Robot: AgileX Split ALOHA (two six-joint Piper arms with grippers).
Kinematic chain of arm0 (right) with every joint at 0, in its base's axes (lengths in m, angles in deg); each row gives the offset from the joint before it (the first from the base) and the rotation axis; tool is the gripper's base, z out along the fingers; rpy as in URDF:
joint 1: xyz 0 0 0.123 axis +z
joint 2: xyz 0 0 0 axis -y
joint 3: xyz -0.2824 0 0.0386 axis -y
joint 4: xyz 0.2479 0 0.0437 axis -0.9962 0 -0.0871
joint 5: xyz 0 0 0 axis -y
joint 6: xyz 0.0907 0 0.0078 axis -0.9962 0 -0.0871
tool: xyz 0 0 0 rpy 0 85 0
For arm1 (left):
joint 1: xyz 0 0 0.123 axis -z
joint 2: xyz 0 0 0 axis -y
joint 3: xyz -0.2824 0 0.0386 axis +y
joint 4: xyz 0.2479 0 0.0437 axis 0.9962 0 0.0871
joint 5: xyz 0 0 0 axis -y
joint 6: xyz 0.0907 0 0.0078 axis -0.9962 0 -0.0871
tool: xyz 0 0 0 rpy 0 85 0
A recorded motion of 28 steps. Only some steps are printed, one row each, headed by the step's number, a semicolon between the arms.
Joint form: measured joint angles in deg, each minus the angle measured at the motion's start. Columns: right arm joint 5, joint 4, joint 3, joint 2, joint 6, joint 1; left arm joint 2, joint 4, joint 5, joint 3, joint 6, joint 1.
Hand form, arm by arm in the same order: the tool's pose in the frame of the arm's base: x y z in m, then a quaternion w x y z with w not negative. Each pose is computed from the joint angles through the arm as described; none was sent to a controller.
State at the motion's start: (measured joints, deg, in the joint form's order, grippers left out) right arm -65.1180 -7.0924 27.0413 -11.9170 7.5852 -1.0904; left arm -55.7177 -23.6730 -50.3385 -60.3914 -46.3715 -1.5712
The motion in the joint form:
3: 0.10 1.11 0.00 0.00 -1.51 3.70; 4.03 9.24 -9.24 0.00 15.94 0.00
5: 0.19 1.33 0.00 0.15 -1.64 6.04; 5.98 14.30 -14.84 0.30 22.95 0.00
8: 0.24 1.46 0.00 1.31 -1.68 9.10; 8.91 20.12 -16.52 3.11 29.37 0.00
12: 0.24 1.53 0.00 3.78 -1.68 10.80; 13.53 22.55 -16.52 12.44 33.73 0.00
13: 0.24 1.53 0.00 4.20 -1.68 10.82; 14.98 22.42 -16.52 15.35 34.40 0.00
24: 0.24 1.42 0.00 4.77 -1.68 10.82; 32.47 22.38 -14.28 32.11 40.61 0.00
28: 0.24 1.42 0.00 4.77 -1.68 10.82; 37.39 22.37 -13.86 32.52 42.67 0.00
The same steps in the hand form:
3: 0.0234 0.0097 0.2620 0.38442 -0.06762 0.91979 0.04053; 0.1568 -0.0153 0.3862 0.39247 0.21144 0.89498 -0.01676
5: 0.0228 0.0103 0.2622 0.38541 -0.08539 0.91759 0.04688; 0.1416 -0.0096 0.3824 0.35182 0.17078 0.92034 -0.00544
8: 0.0195 0.0109 0.2626 0.39375 -0.10957 0.91092 0.05635; 0.1274 -0.0017 0.3723 0.33114 0.12458 0.93504 0.02280
12: 0.0132 0.0104 0.2634 0.41257 -0.12294 0.90044 0.06225; 0.1096 0.0014 0.3340 0.29053 0.09121 0.95214 0.02640
13: 0.0122 0.0102 0.2635 0.41589 -0.12307 0.89888 0.06244; 0.1039 0.0010 0.3218 0.27868 0.08571 0.95629 0.02215
24: 0.0108 0.0101 0.2637 0.42034 -0.12301 0.89674 0.06354; 0.0515 -0.0004 0.2610 0.30423 0.03332 0.95198 0.00829
28: 0.0108 0.0101 0.2637 0.42034 -0.12301 0.89674 0.06354; 0.0401 -0.0008 0.2632 0.34498 0.01633 0.93846 0.00456

